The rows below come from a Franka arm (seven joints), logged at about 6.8 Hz.
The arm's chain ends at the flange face. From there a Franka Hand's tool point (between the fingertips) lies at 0.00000 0.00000 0.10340 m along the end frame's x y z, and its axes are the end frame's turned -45 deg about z.
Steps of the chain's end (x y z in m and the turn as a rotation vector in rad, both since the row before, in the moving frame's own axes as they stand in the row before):
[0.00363, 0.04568, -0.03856, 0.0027, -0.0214, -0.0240]
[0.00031, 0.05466, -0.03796, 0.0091, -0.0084, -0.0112]
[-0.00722, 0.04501, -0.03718, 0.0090, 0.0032, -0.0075]
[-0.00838, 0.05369, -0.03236, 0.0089, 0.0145, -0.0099]
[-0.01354, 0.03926, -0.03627, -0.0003, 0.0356, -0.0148]
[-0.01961, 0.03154, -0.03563, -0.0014, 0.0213, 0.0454]
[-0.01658, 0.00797, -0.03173, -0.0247, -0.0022, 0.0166]
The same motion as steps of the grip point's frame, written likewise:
[-0.03112, 0.03312, -0.03858, 0.0170, -0.0132, -0.0240]
[-0.03839, 0.03759, -0.03797, 0.0124, 0.0005, -0.0112]
[-0.03604, 0.02629, -0.03718, 0.0041, 0.0086, -0.0075]
[-0.04218, 0.03244, -0.03237, -0.0040, 0.0165, -0.0099]
[-0.03474, 0.02079, -0.03634, -0.0254, 0.0250, -0.0148]
[-0.03475, 0.01013, -0.03565, -0.0161, 0.0141, 0.0454]
[-0.01934, -0.00446, -0.03176, -0.0159, -0.0190, 0.0166]

